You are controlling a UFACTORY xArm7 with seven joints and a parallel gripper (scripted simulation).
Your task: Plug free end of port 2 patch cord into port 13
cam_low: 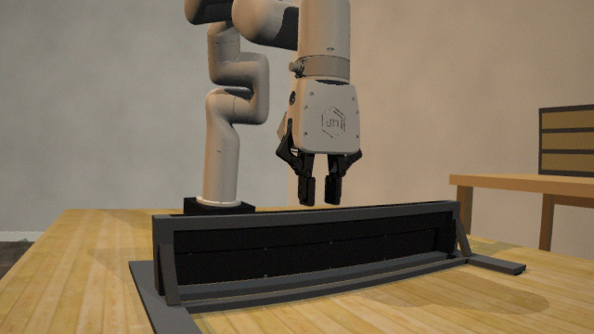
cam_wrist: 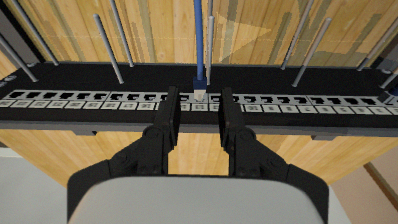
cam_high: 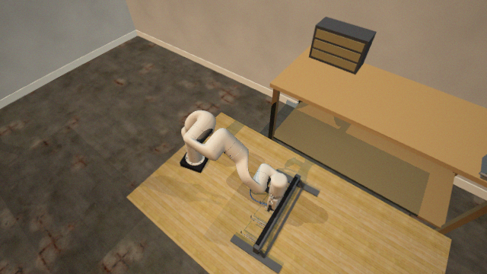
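Right now the cord plug is 2 cm ahead of my hand and 4 cm below it.
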